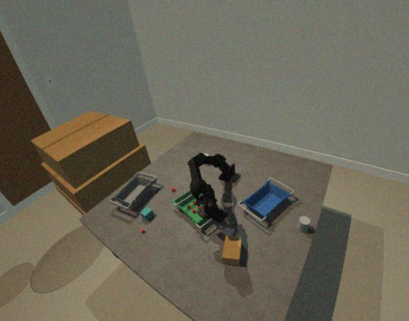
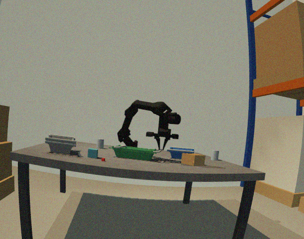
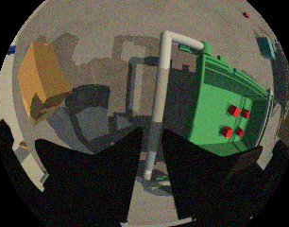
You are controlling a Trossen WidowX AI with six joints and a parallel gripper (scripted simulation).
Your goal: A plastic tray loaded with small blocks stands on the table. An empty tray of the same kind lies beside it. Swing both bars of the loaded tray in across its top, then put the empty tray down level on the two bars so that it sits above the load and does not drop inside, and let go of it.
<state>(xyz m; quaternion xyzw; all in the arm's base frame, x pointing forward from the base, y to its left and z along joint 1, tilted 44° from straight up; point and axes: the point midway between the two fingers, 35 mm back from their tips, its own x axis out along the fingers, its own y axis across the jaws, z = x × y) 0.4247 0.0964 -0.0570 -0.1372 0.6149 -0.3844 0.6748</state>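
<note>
My gripper tip is now 260 mm past the blue tray, 220 mm to the right of it and 20 mm above it. From my gripper tip the other things lie so: red block 350 mm to the right, 210 mm ahead, 60 mm below; then orange box 160 mm to the left, 110 mm ahead, 30 mm below; then teal block 400 mm to the right, 110 mm ahead, 40 mm below.
</note>
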